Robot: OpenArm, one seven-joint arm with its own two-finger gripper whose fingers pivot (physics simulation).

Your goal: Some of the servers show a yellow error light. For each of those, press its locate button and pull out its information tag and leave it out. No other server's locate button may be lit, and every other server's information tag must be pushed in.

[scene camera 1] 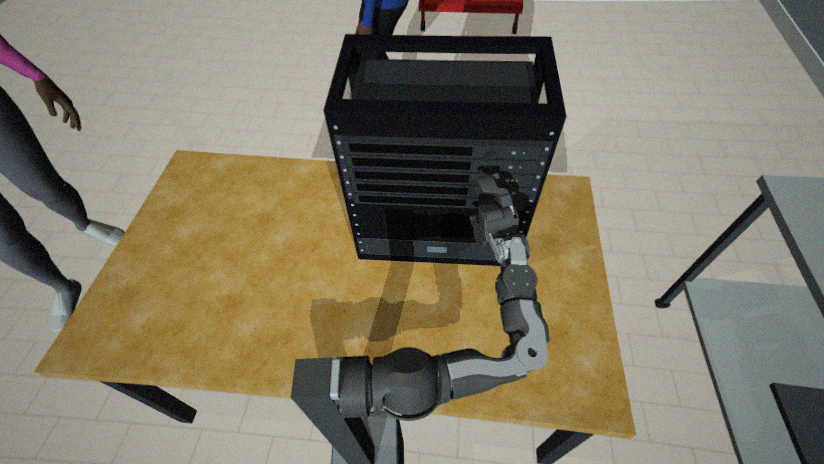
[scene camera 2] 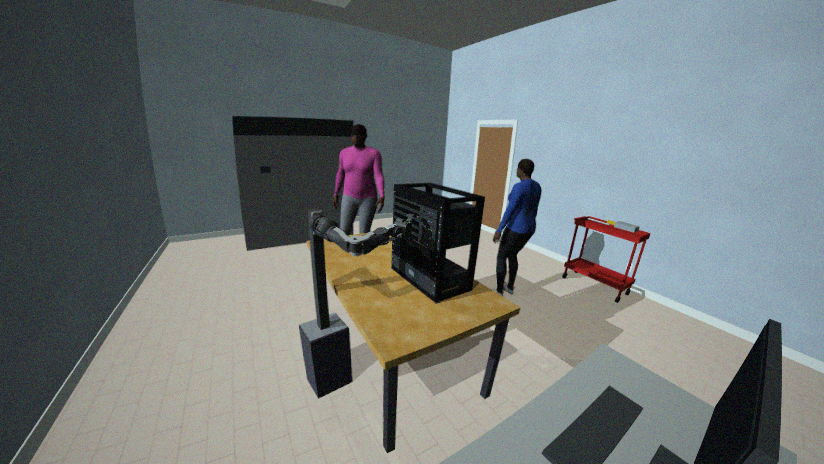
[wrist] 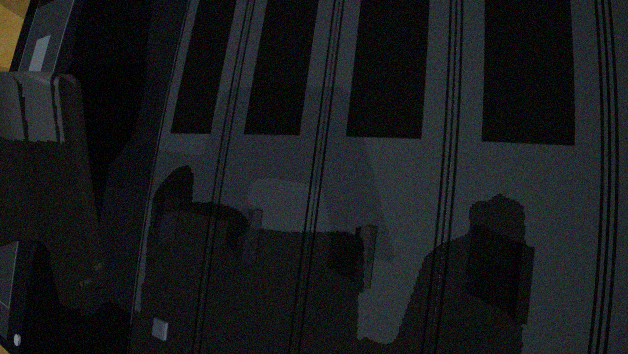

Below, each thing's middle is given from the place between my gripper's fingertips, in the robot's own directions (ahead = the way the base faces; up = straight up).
Scene:
Right now my hand is 220 mm short of the black server rack (scene camera 1: 408,145), 120 mm above it and 80 mm to the right of it.

